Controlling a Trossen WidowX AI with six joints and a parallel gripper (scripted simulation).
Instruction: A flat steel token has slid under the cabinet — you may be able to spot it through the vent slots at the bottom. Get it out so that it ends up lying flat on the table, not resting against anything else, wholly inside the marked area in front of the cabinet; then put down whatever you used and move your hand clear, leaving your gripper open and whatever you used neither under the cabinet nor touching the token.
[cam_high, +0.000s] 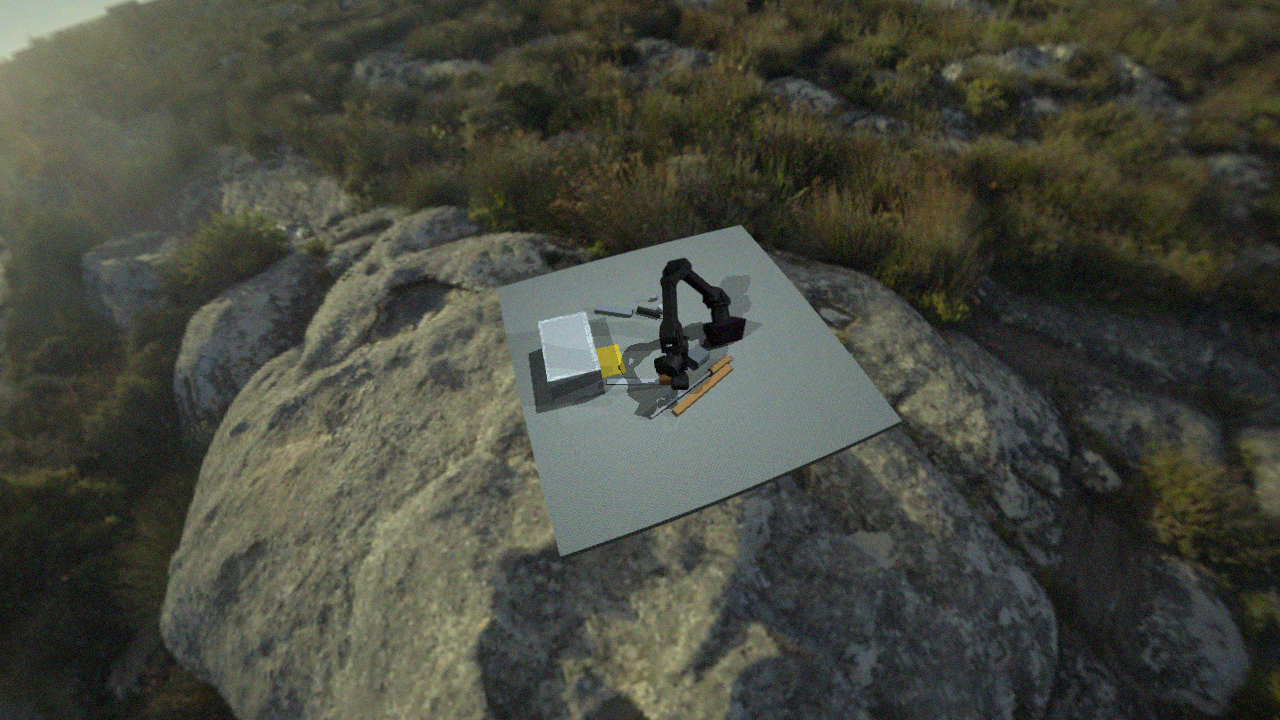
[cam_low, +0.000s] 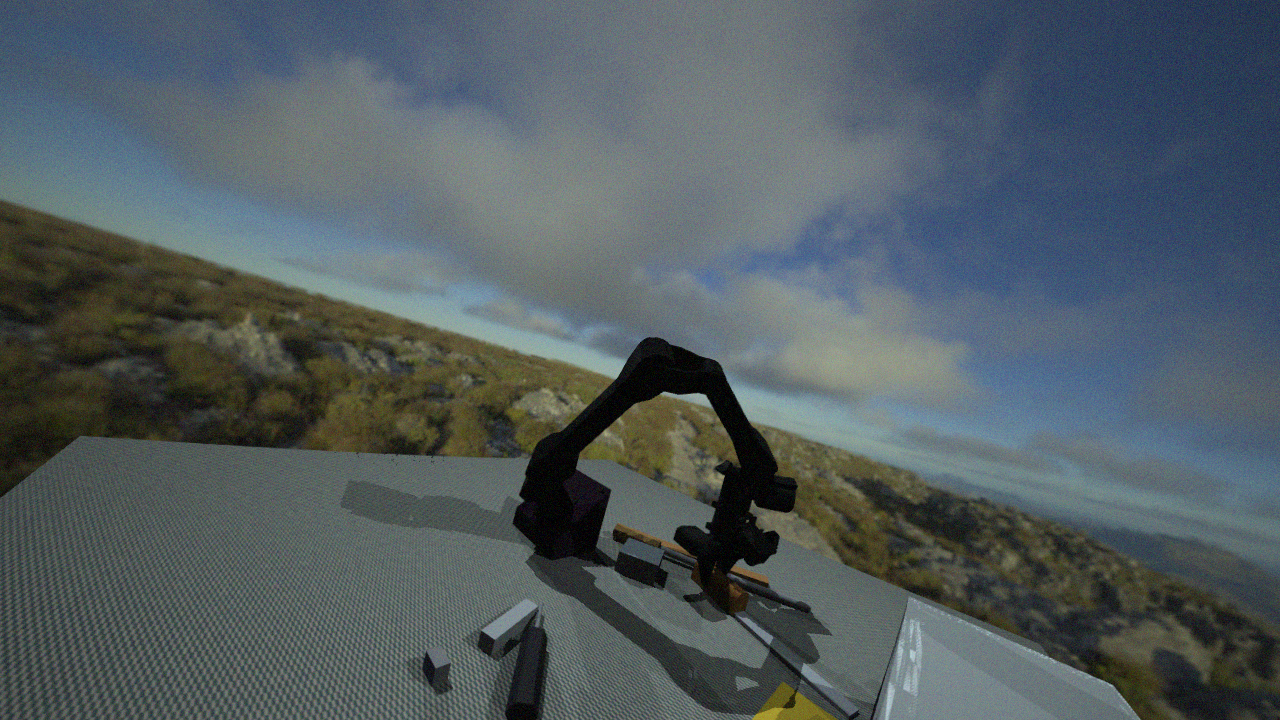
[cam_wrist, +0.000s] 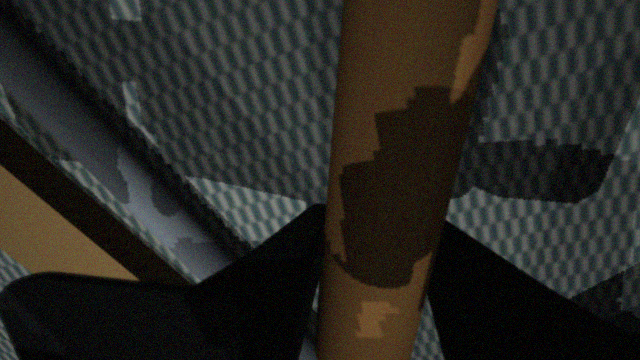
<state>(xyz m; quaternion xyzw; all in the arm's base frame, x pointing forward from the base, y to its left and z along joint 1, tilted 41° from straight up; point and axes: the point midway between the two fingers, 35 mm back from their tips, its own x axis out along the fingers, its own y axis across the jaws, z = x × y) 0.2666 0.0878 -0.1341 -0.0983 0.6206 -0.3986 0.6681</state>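
The wooden stick lies 7 cm behind my gripper tip and 7 cm to the left of it. Also, from my gripper tip: grey bar (11 cm behind, 35 cm to the right); grey block (11 cm behind, 7 cm to the right, 1 cm above); small grey cube (10 cm behind, 44 cm to the right).
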